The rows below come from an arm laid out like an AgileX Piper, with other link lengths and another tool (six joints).
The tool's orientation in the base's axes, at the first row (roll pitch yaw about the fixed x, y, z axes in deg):
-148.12, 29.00, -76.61
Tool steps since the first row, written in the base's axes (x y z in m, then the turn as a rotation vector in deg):
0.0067, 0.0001, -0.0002, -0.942, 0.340, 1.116
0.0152, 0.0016, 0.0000, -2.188, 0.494, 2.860
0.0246, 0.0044, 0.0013, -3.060, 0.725, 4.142
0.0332, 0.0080, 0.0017, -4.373, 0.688, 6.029
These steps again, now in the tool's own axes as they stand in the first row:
0.0014, -0.0058, 0.0030, -1.021, 0.336, -1.045
0.0017, -0.0134, 0.0072, -2.250, 0.642, -2.781
0.0006, -0.0221, 0.0116, -3.245, 0.834, -3.978
-0.0009, -0.0298, 0.0168, -4.394, 1.123, -5.948

